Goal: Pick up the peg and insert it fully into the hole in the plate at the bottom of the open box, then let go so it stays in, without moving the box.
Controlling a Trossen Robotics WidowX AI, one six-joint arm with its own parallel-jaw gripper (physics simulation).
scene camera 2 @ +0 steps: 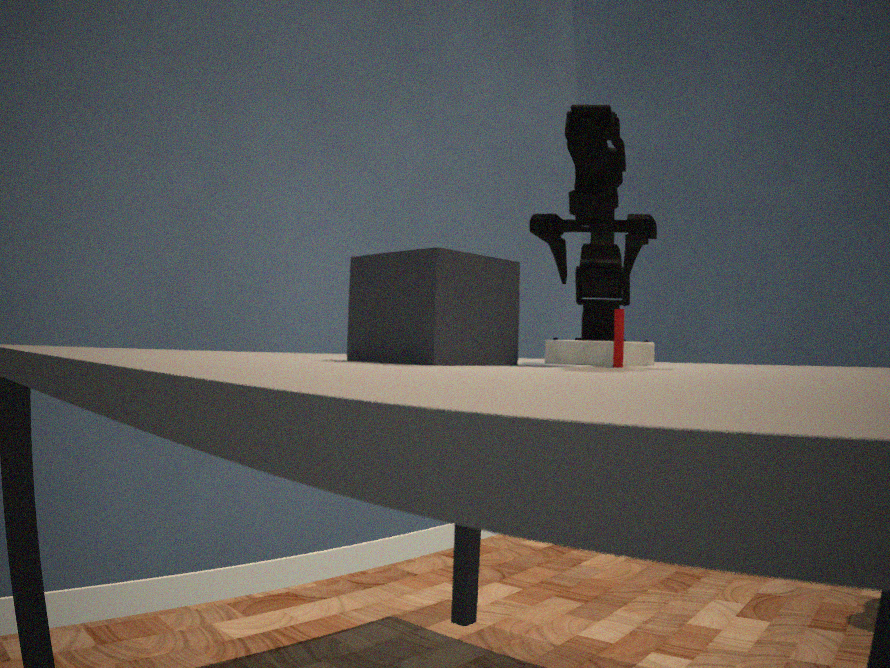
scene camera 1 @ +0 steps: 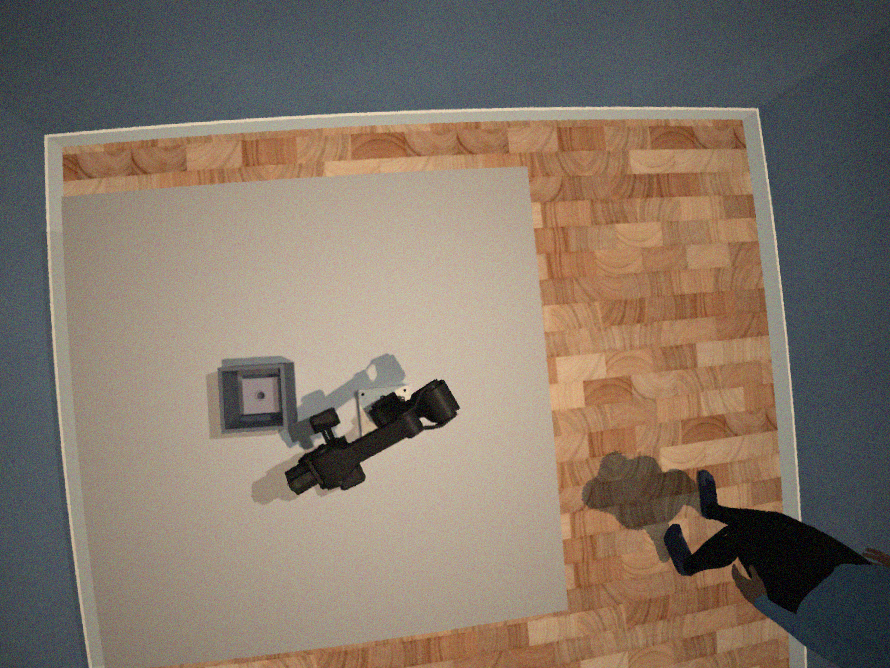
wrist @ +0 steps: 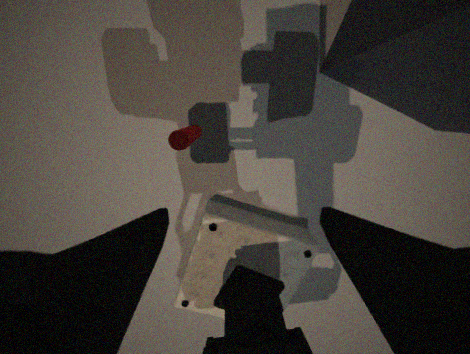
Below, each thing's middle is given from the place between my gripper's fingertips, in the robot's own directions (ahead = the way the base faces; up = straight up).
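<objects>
Grey box [scene camera 1: 233, 420]: my gripper 22 cm short of it, 10 cm to the left of it, 5 cm above it. Pale plate [scene camera 1: 254, 402], from my gripper: 22 cm ahead, 10 cm to the right, 8 cm below.
</objects>
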